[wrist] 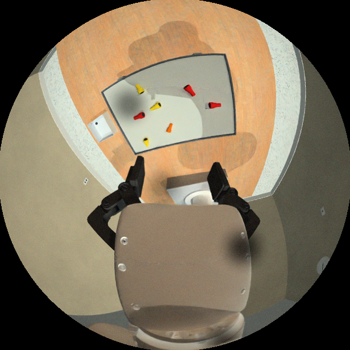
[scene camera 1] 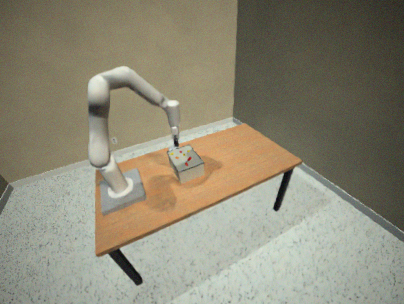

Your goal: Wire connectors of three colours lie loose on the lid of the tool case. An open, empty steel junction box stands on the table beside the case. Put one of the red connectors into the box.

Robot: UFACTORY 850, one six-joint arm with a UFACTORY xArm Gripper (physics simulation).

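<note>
In the wrist view three red connectors lie on the pale lid of the tool case: one red connector near the far edge, a second red connector near the right edge, and a third red connector toward the left. The steel junction box stands on the table just left of the case; in the scene view it is mostly hidden behind the gripper and case. My gripper is open and empty, above the back side of the case near the junction box.
Yellow connectors, such as one yellow connector, and an orange connector lie among the red ones on the lid. The robot's base plate stands at the left end of the table. Walls rise beyond the table.
</note>
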